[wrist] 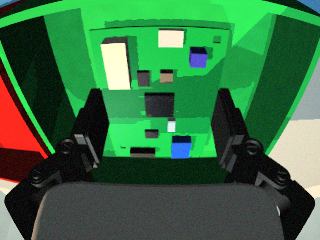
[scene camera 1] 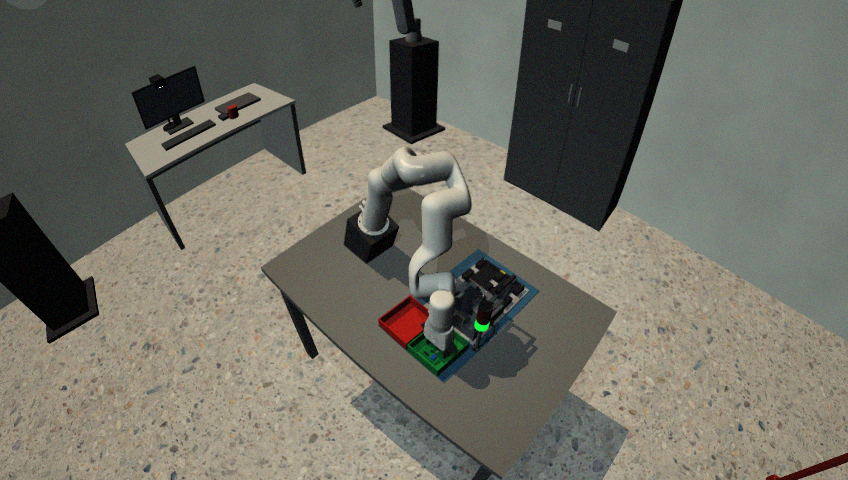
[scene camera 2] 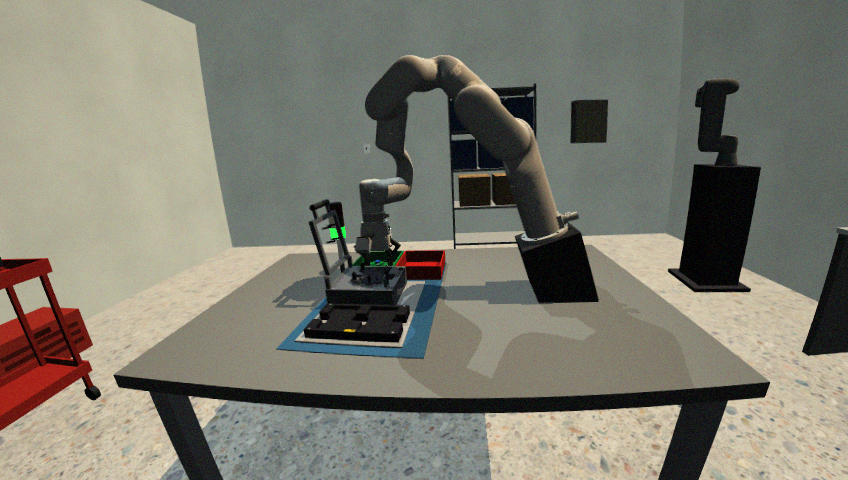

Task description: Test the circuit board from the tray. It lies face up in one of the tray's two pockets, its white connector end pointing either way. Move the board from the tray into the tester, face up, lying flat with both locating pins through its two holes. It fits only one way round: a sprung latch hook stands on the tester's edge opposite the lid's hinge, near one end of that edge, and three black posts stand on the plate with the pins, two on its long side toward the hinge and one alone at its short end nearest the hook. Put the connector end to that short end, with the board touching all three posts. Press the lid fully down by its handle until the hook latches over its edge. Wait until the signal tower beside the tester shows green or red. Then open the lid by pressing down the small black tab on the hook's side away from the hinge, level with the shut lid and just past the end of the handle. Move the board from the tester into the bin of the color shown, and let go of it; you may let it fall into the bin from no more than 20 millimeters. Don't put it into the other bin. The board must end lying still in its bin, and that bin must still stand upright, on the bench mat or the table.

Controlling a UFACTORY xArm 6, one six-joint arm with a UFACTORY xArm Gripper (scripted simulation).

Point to a green bin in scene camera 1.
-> At 414,347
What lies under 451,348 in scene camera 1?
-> The gripper.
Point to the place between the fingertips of the gripper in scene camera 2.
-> At 379,267
